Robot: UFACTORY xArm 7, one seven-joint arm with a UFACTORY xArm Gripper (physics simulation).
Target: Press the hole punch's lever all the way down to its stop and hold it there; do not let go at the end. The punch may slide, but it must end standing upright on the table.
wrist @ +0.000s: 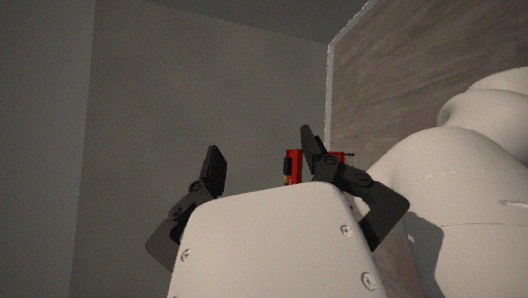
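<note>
A red object with a black part and a small yellow part shows in the wrist view, right of centre, behind the right finger. It is partly covered by that finger and by the white gripper housing; I cannot tell for certain whether it is the hole punch, and no lever can be made out. A thin dark rod sticks out at its right side. My gripper is open, with its two black fingers wide apart and nothing between them. The red object shows beyond the fingers, and I see no contact with it.
The robot's white arm fills the right side. A brown wood-grained surface lies behind it, edged by a pale strip. Grey walls stand at the left and centre. The white gripper housing hides the lower middle.
</note>
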